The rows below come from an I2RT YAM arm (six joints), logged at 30 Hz.
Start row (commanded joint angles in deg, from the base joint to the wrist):
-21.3, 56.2, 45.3, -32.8, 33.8, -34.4
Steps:
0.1, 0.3, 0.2, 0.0, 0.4, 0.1
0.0, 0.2, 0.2, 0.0, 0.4, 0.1
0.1, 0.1, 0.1, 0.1, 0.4, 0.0
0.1, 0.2, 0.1, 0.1, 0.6, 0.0
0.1, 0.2, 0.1, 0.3, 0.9, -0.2
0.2, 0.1, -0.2, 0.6, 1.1, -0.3
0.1, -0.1, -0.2, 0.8, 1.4, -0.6
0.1, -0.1, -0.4, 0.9, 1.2, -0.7
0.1, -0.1, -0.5, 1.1, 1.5, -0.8
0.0, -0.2, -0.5, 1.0, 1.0, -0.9
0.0, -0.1, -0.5, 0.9, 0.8, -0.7
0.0, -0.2, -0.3, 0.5, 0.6, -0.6
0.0, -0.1, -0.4, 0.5, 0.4, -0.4
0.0, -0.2, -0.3, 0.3, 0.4, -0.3
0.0, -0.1, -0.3, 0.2, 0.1, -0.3
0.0, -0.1, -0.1, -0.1, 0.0, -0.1
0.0, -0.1, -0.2, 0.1, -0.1, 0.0
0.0, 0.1, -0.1, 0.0, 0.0, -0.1
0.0, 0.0, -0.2, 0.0, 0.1, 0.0
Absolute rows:
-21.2, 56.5, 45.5, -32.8, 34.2, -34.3
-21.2, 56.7, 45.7, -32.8, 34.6, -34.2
-21.1, 56.8, 45.8, -32.7, 35.0, -34.2
-21.0, 57.0, 45.9, -32.6, 35.6, -34.2
-20.9, 57.2, 46.0, -32.3, 36.5, -34.4
-20.7, 57.3, 45.8, -31.7, 37.6, -34.7
-20.6, 57.2, 45.6, -30.9, 39.0, -35.3
-20.5, 57.1, 45.2, -30.0, 40.2, -36.0
-20.4, 57.0, 44.7, -28.9, 41.7, -36.8
-20.4, 56.8, 44.2, -27.9, 42.7, -37.7
-20.4, 56.7, 43.7, -27.0, 43.5, -38.4
-20.4, 56.5, 43.4, -26.5, 44.1, -39.0
-20.4, 56.4, 43.0, -26.0, 44.5, -39.4
-20.4, 56.2, 42.7, -25.7, 44.9, -39.7
-20.4, 56.1, 42.4, -25.5, 45.0, -40.0
-20.4, 56.0, 42.3, -25.6, 45.0, -40.1
-20.4, 55.9, 42.1, -25.5, 44.9, -40.1
-20.4, 56.0, 42.0, -25.5, 44.9, -40.2
-20.4, 56.0, 41.8, -25.5, 45.0, -40.2

